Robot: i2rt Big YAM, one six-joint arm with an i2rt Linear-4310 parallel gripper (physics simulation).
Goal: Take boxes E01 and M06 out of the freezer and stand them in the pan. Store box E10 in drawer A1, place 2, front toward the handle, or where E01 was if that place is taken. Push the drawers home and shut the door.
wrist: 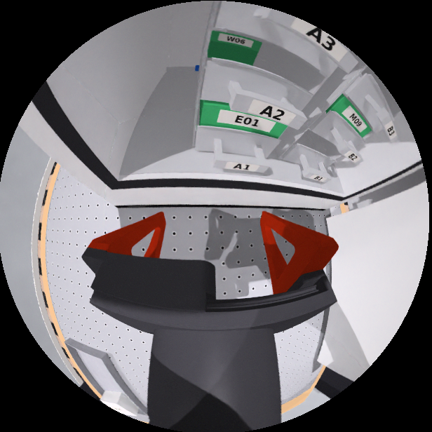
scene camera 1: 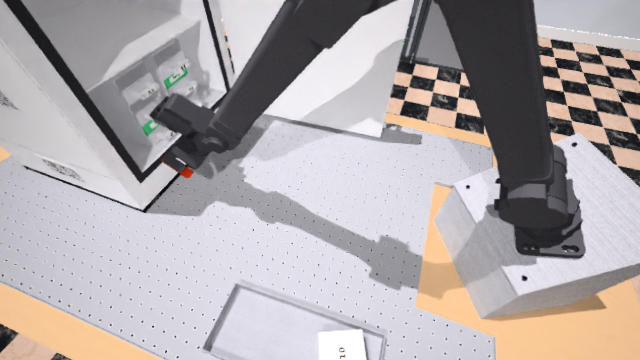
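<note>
My gripper (scene camera 1: 176, 166) (wrist: 212, 216) is open and empty, its red fingers wide apart over the pegboard just in front of the open freezer (scene camera 1: 30, 110). Box E01 (scene camera 1: 149, 126) (wrist: 239, 120) shows its green front above the handle of drawer A1 (wrist: 242, 166). The handle of drawer A2 (wrist: 270, 111) partly overlaps it in the wrist view. A white box (scene camera 1: 342, 344) (wrist: 119, 402) stands in the pan (scene camera 1: 221, 316) (wrist: 86, 348); its top mark shows "10", the rest is cut off. The freezer door (scene camera 1: 340, 75) (wrist: 380, 240) stands open. Box M06 cannot be made out.
Box W06 (wrist: 235, 48) shows above drawer A2, under drawer A3 (wrist: 322, 40). Box M09 (scene camera 1: 176, 76) (wrist: 355, 119) is in the B column, near the B2 (wrist: 352, 156) and B3 (wrist: 390, 131) handles. The arm's metal base (scene camera 1: 590, 200) stands at the right.
</note>
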